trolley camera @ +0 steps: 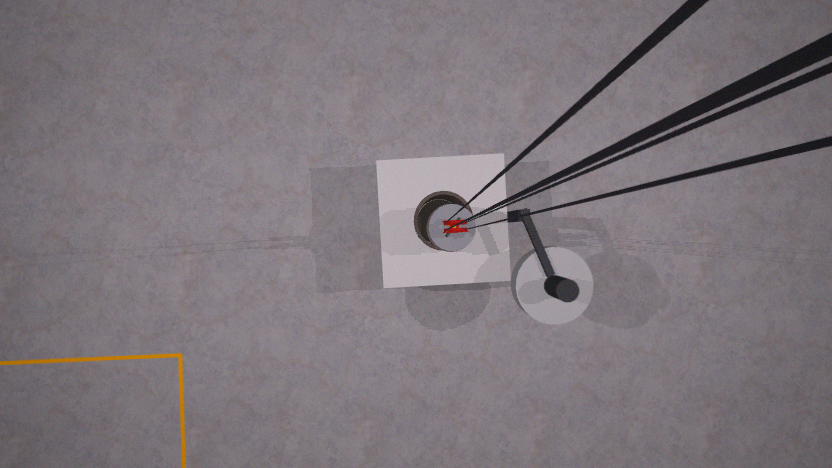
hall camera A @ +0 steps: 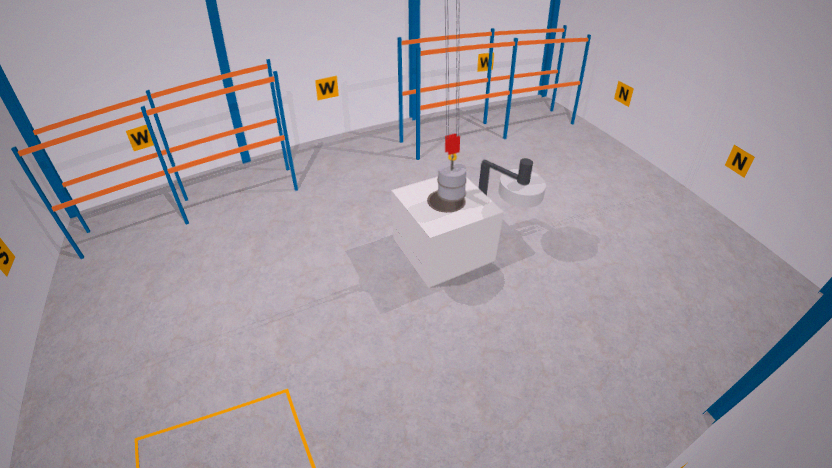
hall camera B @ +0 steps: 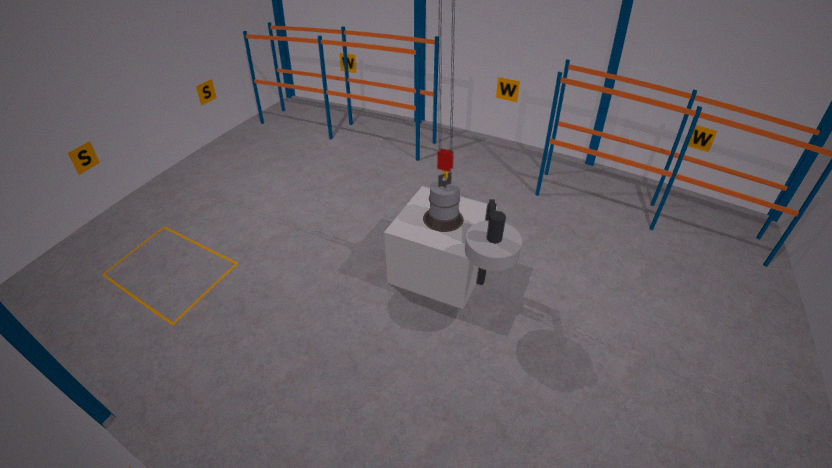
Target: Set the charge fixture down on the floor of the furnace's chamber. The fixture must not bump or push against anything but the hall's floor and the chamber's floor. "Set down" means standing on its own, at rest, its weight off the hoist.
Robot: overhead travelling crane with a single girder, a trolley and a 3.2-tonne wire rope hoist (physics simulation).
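Observation:
The charge fixture (hall camera A: 452,186) (hall camera B: 444,204) (trolley camera: 450,241), a grey upright cylinder, hangs from my hook (hall camera A: 452,157) (hall camera B: 445,174) (trolley camera: 455,226) below the red block. It is at the round mouth of the white box-shaped furnace (hall camera A: 462,256) (hall camera B: 427,264) (trolley camera: 404,180). In the trolley view it lies to the lower right within the mouth's brown rim (trolley camera: 416,224), with the dark gap at the upper left. In hall camera A its right side overlaps the rim's right edge. Whether its lower end is below the rim or touches it, I cannot tell. The chamber floor is hidden.
The round pale lid (hall camera A: 512,190) (hall camera B: 482,253) (trolley camera: 535,302) is swung out beside the furnace on a dark arm (hall camera A: 500,168) (trolley camera: 536,244). Blue and orange racks (hall camera A: 418,128) (hall camera B: 417,139) stand along the W wall. A yellow outline (hall camera A: 212,414) (hall camera B: 133,299) (trolley camera: 182,407) marks the floor.

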